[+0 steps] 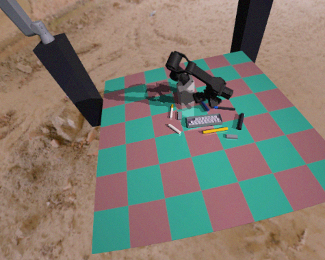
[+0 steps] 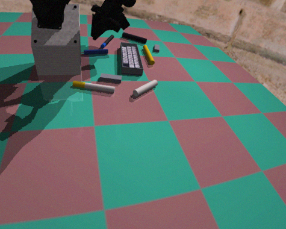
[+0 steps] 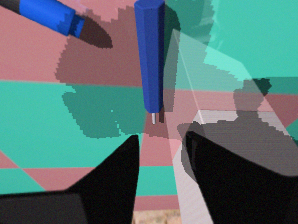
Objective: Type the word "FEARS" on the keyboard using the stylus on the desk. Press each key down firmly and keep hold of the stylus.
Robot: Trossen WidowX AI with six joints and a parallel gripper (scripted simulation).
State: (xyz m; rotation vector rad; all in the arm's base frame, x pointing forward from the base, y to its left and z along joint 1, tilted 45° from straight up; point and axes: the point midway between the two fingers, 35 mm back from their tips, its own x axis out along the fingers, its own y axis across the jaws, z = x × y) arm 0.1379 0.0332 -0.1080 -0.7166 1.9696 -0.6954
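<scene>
Right now my gripper tip is 2 cm past the blue stylus and 6 cm above it. From my gripper tip the other things lie so: yellow pen 22 cm ahead, 1 cm to the left, 5 cm below; then blue-tipped dark pen 5 cm ahead, 9 cm to the left, 6 cm below; then white-and-yellow pen 1 cm behind, 22 cm to the right, 6 cm below.
</scene>
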